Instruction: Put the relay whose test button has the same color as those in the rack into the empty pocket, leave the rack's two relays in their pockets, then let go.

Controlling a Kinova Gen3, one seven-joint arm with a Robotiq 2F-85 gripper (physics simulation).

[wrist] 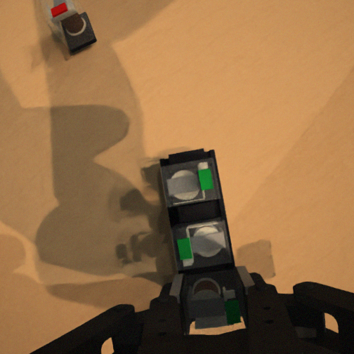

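Observation:
A black rack (187, 156) stands in the middle of the wrist view. Its far and middle pockets hold two clear-cased relays: the far relay (184, 184) has a green button on its right, the middle relay (207, 242) a green button on its left. My gripper (211, 285) is shut on a third relay (207, 306) with a dark green button, at the rack's near end. The held relay and the fingers hide the near pocket, so how deep the relay sits there cannot be told.
Another relay (80, 39) with a red button lies at the upper left on the tan table top (260, 90), well apart from the rack. Shadows of the arm and gripper fall to the left of the rack.

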